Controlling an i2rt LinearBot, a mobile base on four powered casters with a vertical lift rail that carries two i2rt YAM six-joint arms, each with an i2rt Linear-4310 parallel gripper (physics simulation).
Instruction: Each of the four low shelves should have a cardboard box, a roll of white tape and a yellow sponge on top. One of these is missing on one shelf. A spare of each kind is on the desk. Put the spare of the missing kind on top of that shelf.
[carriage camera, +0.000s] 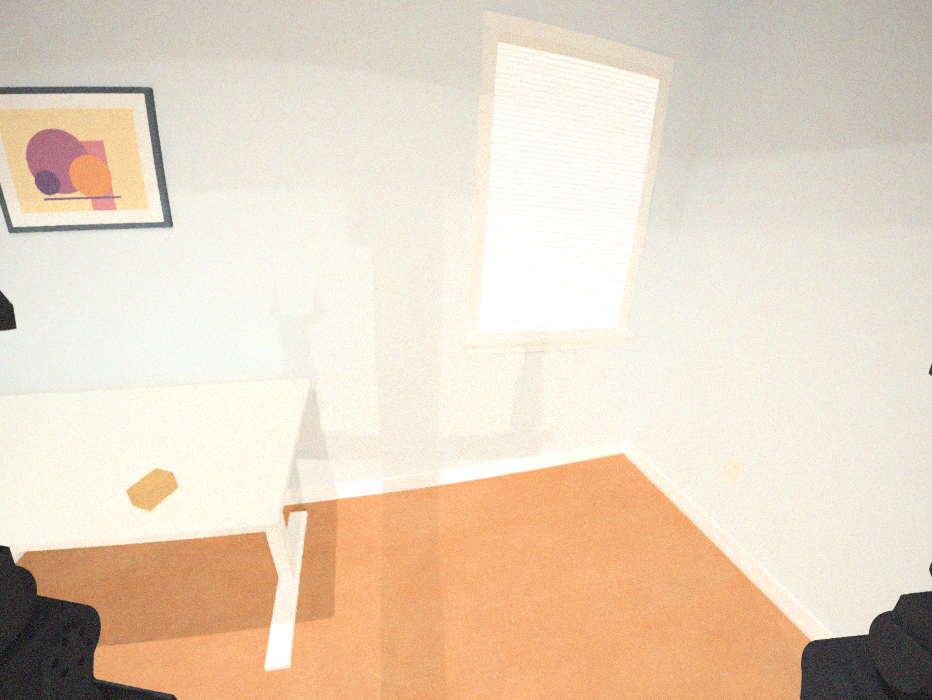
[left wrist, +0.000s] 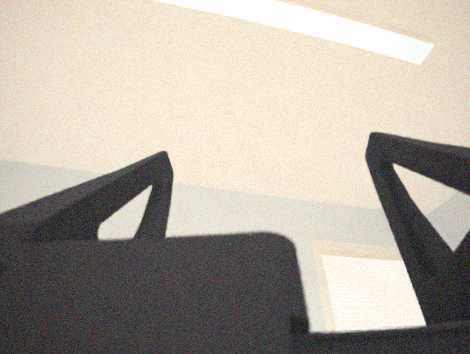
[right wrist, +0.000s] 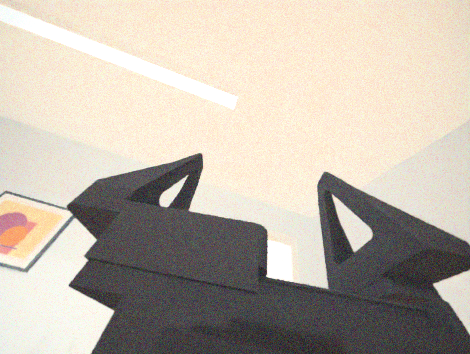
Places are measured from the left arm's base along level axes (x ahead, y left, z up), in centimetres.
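Pixels of known places: left gripper, fingertip midpoint: (left wrist: 266, 153); right gripper, fingertip midpoint: (right wrist: 260, 168).
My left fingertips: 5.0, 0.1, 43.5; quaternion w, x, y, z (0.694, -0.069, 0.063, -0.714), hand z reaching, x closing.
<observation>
For each thing: its top centre in the pictures, then the offset to it from my left fingertips, as dx, dy, dz. "spot": a spot on its surface instead. Level surfaces: height alone.
- brown cardboard box at its top centre: (carriage camera: 150, 481) +48.9, +44.7, -67.8
- white desk at its surface level: dz -72.8
- orange floor at its surface level: dz -144.9
- window at a spot on its surface: (carriage camera: 568, 195) spot: +156.1, -73.8, +3.1
A brown cardboard box (carriage camera: 152, 489) lies on the white desk (carriage camera: 218, 444) at the left of the carriage view, towards the desk's front right part. The low shelves, a tape roll and a yellow sponge do not show in the current views. My left gripper (left wrist: 266, 153) is open and empty, its fingers wide apart and tilted up towards the ceiling. My right gripper (right wrist: 260, 168) is also open and empty, tilted up towards the ceiling. Both are away from the desk, and their fingertips are not seen in the carriage view.
The desk's right leg and foot (carriage camera: 283, 602) stand on the orange floor (carriage camera: 542, 572). A framed picture (carriage camera: 161, 165) (right wrist: 47, 250) hangs above the desk. A window (carriage camera: 568, 195) is in the back wall. The right wall (carriage camera: 813, 339) meets the floor at the right. Dark arm parts show in the lower corners.
</observation>
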